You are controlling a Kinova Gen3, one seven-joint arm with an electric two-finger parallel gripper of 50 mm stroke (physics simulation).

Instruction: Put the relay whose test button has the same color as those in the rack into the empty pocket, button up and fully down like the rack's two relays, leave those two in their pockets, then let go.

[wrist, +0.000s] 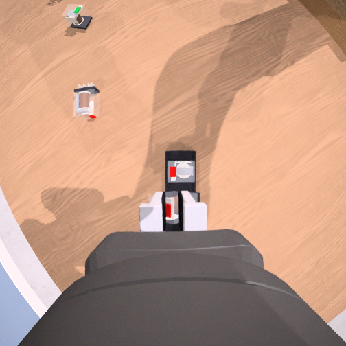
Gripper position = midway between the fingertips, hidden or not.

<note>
In view: the gripper (171, 204) and a black rack (169, 154).
</note>
